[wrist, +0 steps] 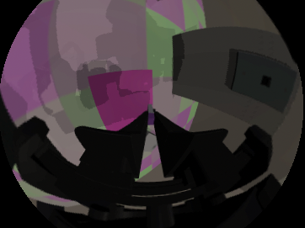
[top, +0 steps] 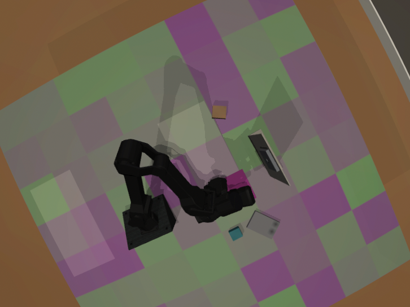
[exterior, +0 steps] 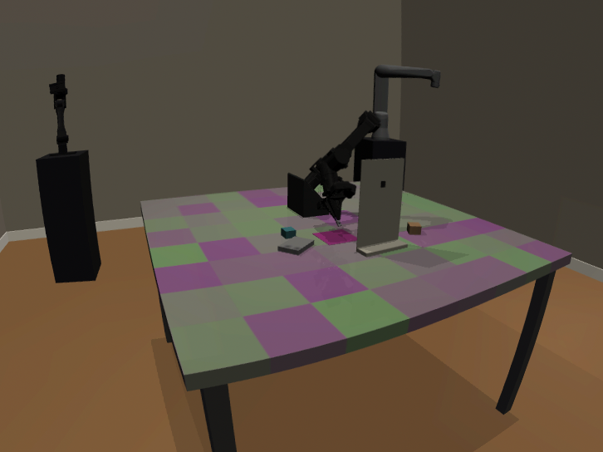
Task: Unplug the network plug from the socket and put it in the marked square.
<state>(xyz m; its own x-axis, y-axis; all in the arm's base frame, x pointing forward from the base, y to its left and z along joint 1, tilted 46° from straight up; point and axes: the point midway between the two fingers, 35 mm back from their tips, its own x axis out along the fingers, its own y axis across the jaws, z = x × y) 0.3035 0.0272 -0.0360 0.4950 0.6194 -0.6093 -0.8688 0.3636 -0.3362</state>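
My gripper tip is 6 cm above the magenta marked square and 1 cm past it. Round my gripper tip: upright panel (13 cm ahead, 9 cm to the left, 7 cm above); flat grey plate (16 cm to the right, 5 cm below, 5 cm ahead); teal cube (15 cm to the right, 6 cm behind, 5 cm below).
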